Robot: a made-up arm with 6 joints. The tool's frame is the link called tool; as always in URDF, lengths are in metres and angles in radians. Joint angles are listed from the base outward.
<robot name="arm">
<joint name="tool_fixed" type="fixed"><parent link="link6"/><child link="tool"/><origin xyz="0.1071 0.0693 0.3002"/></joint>
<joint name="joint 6" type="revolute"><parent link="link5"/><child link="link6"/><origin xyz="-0.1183 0.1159 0.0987"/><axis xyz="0 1 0"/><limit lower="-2.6" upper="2.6"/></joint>
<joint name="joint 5" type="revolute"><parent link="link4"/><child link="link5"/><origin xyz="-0.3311 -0.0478 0.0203"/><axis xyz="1 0 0"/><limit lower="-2.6" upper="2.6"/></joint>
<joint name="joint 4" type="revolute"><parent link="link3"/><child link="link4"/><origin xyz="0.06 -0.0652 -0.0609"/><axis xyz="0 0 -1"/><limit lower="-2.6" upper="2.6"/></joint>
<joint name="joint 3" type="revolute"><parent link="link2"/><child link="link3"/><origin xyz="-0.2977 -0.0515 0.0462"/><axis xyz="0 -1 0"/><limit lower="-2.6" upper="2.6"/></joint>
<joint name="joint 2" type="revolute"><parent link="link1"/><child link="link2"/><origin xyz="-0.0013 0.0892 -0.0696"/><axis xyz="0 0 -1"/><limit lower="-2.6" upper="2.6"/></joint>
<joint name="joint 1" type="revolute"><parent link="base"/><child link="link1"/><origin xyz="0 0 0.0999"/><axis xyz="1 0 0"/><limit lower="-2.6" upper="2.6"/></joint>
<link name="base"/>
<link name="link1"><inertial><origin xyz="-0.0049 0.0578 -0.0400"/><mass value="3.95"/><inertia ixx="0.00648" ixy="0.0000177" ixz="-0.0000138" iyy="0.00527" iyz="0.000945" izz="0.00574"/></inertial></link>
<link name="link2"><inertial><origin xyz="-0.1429 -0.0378 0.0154"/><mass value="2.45"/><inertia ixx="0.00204" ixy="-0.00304" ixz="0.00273" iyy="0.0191" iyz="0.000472" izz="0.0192"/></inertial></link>
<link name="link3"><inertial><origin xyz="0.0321 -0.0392 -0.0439"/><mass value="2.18"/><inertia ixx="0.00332" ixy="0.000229" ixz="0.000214" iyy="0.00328" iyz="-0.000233" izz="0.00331"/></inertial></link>
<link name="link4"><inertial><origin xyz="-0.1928 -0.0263 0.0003"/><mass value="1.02"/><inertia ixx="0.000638" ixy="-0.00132" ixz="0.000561" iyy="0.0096" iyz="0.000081" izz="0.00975"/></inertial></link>
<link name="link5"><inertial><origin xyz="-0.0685 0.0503 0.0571"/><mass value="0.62"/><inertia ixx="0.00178" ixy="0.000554" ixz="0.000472" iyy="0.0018" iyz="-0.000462" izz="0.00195"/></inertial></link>
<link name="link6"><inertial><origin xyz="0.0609 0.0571 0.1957"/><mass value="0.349"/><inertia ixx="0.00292" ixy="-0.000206" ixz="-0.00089" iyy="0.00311" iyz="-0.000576" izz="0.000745"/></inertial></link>
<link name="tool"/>
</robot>
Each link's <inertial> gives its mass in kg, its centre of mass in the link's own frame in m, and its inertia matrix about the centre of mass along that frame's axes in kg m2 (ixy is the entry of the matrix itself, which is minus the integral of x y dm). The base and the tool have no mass. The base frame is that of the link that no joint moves.
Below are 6 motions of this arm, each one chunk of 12 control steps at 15 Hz.
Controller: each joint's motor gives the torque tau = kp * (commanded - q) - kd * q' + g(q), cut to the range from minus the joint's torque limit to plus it. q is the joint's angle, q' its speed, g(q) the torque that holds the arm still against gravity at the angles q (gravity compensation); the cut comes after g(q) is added. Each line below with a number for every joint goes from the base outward.
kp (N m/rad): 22 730 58 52 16 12
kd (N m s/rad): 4.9 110 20 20 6.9 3
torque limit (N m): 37 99 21 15 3 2
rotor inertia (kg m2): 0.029 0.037 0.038 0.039 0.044 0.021
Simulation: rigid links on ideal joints. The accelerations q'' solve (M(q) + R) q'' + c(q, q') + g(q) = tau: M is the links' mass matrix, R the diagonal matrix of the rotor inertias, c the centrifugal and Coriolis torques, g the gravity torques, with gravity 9.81 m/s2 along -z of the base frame. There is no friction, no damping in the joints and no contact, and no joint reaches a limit. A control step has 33 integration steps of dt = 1/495 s. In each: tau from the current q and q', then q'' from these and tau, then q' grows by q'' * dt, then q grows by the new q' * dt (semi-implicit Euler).
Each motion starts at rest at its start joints. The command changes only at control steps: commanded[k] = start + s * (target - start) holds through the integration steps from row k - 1 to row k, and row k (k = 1, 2, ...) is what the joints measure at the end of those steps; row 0 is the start. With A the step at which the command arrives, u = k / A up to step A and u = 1 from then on. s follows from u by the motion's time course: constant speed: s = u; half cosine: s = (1 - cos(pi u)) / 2; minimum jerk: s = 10 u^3 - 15 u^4 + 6 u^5; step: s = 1 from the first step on.
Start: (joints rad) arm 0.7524 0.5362 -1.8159 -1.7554 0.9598 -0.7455
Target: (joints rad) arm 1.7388 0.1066 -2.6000 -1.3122 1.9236 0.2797
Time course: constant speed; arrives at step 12
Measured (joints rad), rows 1 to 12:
1: 0.7643 0.5236 -1.8269 -1.7486 0.9689 -0.7291
2: 0.7915 0.5023 -1.8470 -1.7362 0.9875 -0.6963
3: 0.8338 0.4756 -1.8751 -1.7198 1.0151 -0.6506
4: 0.8891 0.4457 -1.9100 -1.7003 1.0506 -0.5950
5: 0.9547 0.4137 -1.9504 -1.6784 1.0931 -0.5318
6: 1.0278 0.3804 -1.9955 -1.6546 1.1417 -0.4627
7: 1.1059 0.3462 -2.0444 -1.6292 1.1954 -0.3893
8: 1.1871 0.3116 -2.0963 -1.6023 1.2533 -0.3125
9: 1.2700 0.2766 -2.1508 -1.5741 1.3148 -0.2333
10: 1.3534 0.2413 -2.2073 -1.5447 1.3792 -0.1523
11: 1.4367 0.2059 -2.2654 -1.5143 1.4462 -0.0701
12: 1.5194 0.1704 -2.3249 -1.4830 1.5152 0.0131

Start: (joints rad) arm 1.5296 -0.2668 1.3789 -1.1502 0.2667 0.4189
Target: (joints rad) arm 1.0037 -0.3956 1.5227 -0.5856 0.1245 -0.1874
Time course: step
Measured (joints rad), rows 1 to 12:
1: 1.4414 -0.3114 1.4036 -1.0541 0.2417 0.3110
2: 1.3390 -0.3424 1.4258 -0.9782 0.2226 0.1882
3: 1.2451 -0.3621 1.4433 -0.9170 0.2092 0.0953
4: 1.1683 -0.3746 1.4573 -0.8666 0.1990 0.0256
5: 1.1103 -0.3825 1.4686 -0.8242 0.1905 -0.0266
6: 1.0694 -0.3875 1.4779 -0.7882 0.1830 -0.0658
7: 1.0424 -0.3905 1.4856 -0.7574 0.1761 -0.0953
8: 1.0257 -0.3925 1.4920 -0.7309 0.1697 -0.1176
9: 1.0162 -0.3936 1.4973 -0.7082 0.1637 -0.1345
10: 1.0113 -0.3944 1.5018 -0.6889 0.1582 -0.1474
11: 1.0092 -0.3948 1.5055 -0.6723 0.1532 -0.1571
12: 1.0085 -0.3951 1.5086 -0.6583 0.1489 -0.1645

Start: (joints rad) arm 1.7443 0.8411 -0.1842 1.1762 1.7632 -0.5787
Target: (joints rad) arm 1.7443 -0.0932 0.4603 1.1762 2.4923 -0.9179
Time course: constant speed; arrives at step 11
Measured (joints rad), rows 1 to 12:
1: 1.7487 0.8121 -0.1750 1.1825 1.7689 -0.5920
2: 1.7551 0.7624 -0.1572 1.1856 1.7839 -0.6078
3: 1.7617 0.6996 -0.1321 1.1862 1.8068 -0.6257
4: 1.7671 0.6286 -0.1012 1.1855 1.8365 -0.6457
5: 1.7706 0.5523 -0.0653 1.1840 1.8718 -0.6677
6: 1.7716 0.4729 -0.0254 1.1821 1.9118 -0.6913
7: 1.7703 0.3913 0.0180 1.1802 1.9559 -0.7164
8: 1.7671 0.3085 0.0641 1.1784 2.0035 -0.7426
9: 1.7626 0.2249 0.1125 1.1766 2.0540 -0.7696
10: 1.7576 0.1408 0.1629 1.1749 2.1070 -0.7972
11: 1.7528 0.0563 0.2147 1.1733 2.1619 -0.8253
12: 1.7372 0.0009 0.2581 1.1666 2.2104 -0.8410

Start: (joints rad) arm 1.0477 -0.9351 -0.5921 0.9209 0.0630 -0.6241
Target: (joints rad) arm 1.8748 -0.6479 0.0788 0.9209 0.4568 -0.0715
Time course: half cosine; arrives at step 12
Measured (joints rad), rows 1 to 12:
1: 1.0492 -0.9334 -0.5902 0.9208 0.0638 -0.6221
2: 1.0566 -0.9272 -0.5831 0.9206 0.0669 -0.6143
3: 1.0753 -0.9150 -0.5682 0.9205 0.0736 -0.5981
4: 1.1093 -0.8965 -0.5439 0.9206 0.0848 -0.5723
5: 1.1606 -0.8721 -0.5097 0.9207 0.1011 -0.5367
6: 1.2286 -0.8432 -0.4661 0.9207 0.1224 -0.4927
7: 1.3105 -0.8113 -0.4148 0.9206 0.1484 -0.4420
8: 1.4015 -0.7784 -0.3579 0.9204 0.1781 -0.3873
9: 1.4957 -0.7467 -0.2985 0.9200 0.2101 -0.3319
10: 1.5865 -0.7181 -0.2399 0.9196 0.2428 -0.2791
11: 1.6674 -0.6946 -0.1853 0.9193 0.2742 -0.2319
12: 1.7329 -0.6777 -0.1381 0.9192 0.3025 -0.1935

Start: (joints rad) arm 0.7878 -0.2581 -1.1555 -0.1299 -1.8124 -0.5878
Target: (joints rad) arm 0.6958 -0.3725 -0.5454 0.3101 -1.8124 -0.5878
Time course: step
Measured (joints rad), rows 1 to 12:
1: 0.7642 -0.2997 -1.0622 -0.0658 -1.8050 -0.6026
2: 0.7431 -0.3262 -0.9696 -0.0059 -1.8081 -0.5988
3: 0.7293 -0.3429 -0.8931 0.0450 -1.8104 -0.5951
4: 0.7202 -0.3536 -0.8302 0.0878 -1.8120 -0.5922
5: 0.7141 -0.3603 -0.7786 0.1239 -1.8129 -0.5900
6: 0.7098 -0.3646 -0.7362 0.1542 -1.8135 -0.5884
7: 0.7067 -0.3674 -0.7016 0.1797 -1.8138 -0.5873
8: 0.7044 -0.3691 -0.6732 0.2011 -1.8138 -0.5865
9: 0.7026 -0.3702 -0.6500 0.2190 -1.8137 -0.5861
10: 0.7012 -0.3710 -0.6310 0.2340 -1.8136 -0.5859
11: 0.7001 -0.3714 -0.6154 0.2466 -1.8135 -0.5858
12: 0.6993 -0.3718 -0.6027 0.2571 -1.8133 -0.5858

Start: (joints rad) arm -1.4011 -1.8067 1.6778 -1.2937 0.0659 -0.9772
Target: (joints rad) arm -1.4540 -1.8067 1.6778 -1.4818 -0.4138 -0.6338
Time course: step
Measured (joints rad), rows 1 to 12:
1: -1.4078 -1.8069 1.6777 -1.3216 0.0020 -0.9109
2: -1.4205 -1.8067 1.6776 -1.3474 -0.0580 -0.8435
3: -1.4315 -1.8066 1.6775 -1.3692 -0.1091 -0.7922
4: -1.4392 -1.8066 1.6775 -1.3875 -0.1528 -0.7534
5: -1.4444 -1.8066 1.6775 -1.4028 -0.1904 -0.7242
6: -1.4477 -1.8066 1.6776 -1.4156 -0.2227 -0.7022
7: -1.4498 -1.8066 1.6777 -1.4263 -0.2504 -0.6856
8: -1.4511 -1.8067 1.6777 -1.4353 -0.2742 -0.6730
9: -1.4520 -1.8067 1.6778 -1.4428 -0.2945 -0.6636
10: -1.4526 -1.8067 1.6778 -1.4491 -0.3119 -0.6564
11: -1.4530 -1.8067 1.6779 -1.4544 -0.3268 -0.6510
12: -1.4532 -1.8067 1.6779 -1.4588 -0.3395 -0.6469

